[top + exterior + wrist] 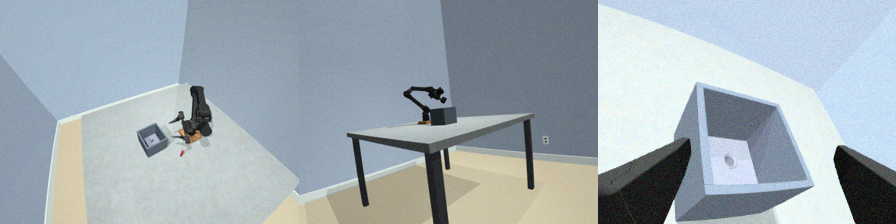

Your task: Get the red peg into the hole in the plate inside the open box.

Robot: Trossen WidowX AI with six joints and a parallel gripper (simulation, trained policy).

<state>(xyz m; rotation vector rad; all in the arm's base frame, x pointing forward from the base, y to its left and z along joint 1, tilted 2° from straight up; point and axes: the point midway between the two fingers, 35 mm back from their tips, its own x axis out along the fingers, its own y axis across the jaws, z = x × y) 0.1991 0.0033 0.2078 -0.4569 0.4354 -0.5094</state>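
The red peg is 4 cm behind my gripper tip, 11 cm to the left of it and 19 cm below it. Round my gripper tip: pale plate 8 cm ahead, 9 cm to the right, 18 cm below.
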